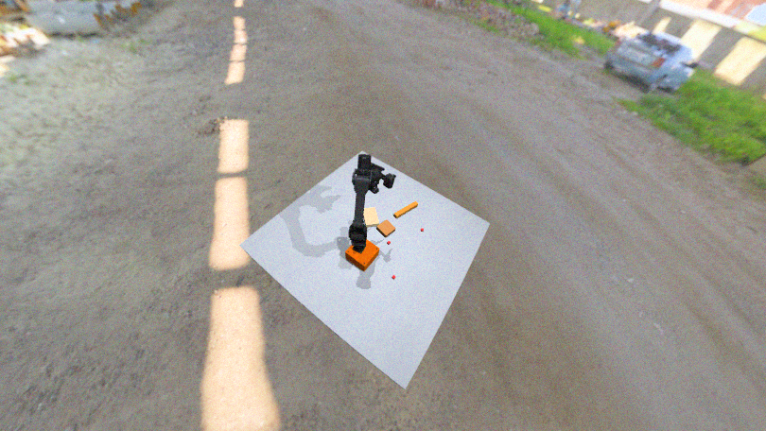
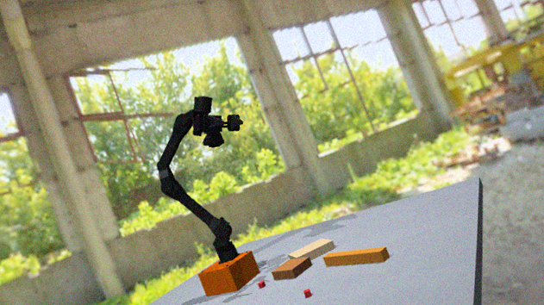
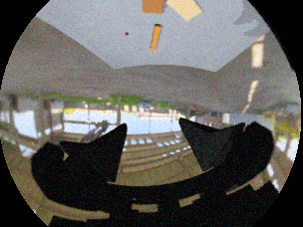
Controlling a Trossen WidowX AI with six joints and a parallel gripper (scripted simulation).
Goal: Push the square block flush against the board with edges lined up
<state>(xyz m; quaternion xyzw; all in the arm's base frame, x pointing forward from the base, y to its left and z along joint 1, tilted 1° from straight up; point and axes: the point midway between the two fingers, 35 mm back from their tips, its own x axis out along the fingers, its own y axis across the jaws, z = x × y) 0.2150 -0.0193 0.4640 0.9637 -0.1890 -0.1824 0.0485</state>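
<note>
Now: gripper tip 530 mm above the pale tan flat block, 100 mm to the right of it and 50 mm short of it. From my gripper tip the other things lie so: long orange board 530 mm below, 250 mm ahead, 100 mm to the right; brown square block 530 mm below, 40 mm to the right, 20 mm ahead.
</note>
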